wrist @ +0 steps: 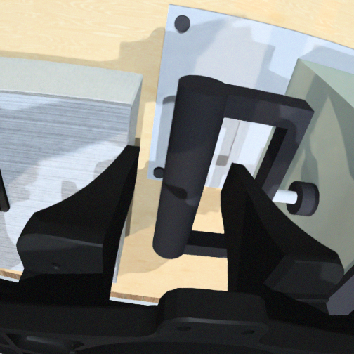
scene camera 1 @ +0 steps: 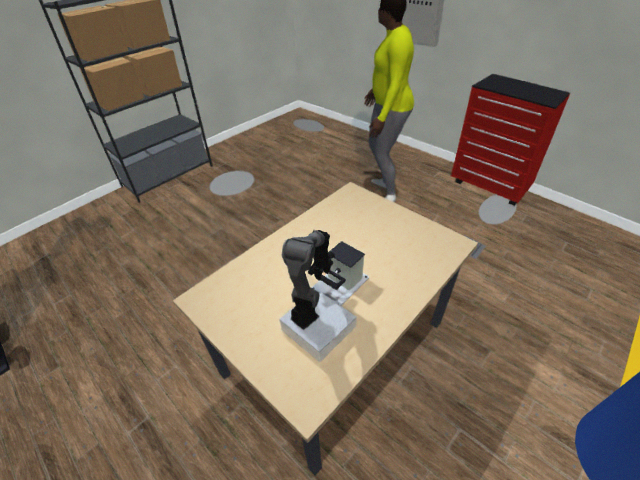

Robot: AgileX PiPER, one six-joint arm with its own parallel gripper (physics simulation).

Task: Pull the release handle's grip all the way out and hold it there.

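Note:
The release handle (wrist: 192, 135) (scene camera 1: 334, 280) is a black frame with a thick round grip bar on its outer side. A short white rod (wrist: 285, 196) joins it to a black collar (wrist: 306, 198) on the grey-green housing (wrist: 330, 150) (scene camera 1: 348, 269). The frame stands out from the housing, with the rod showing between them. My gripper (wrist: 182, 170) (scene camera 1: 324, 269) is open. In the wrist view one fingertip is left of the grip bar and the other is to its right, over the frame's opening. A gap shows between the bar and each finger. The rod's full length is hidden.
The housing stands on a pale metal plate (wrist: 205, 55) with dark bolts. The arm's silvery base block (wrist: 60, 125) (scene camera 1: 319, 335) is close to the handle's outer side. Both are on the wooden table (scene camera 1: 248, 289). A person (scene camera 1: 395, 72) stands beyond the table.

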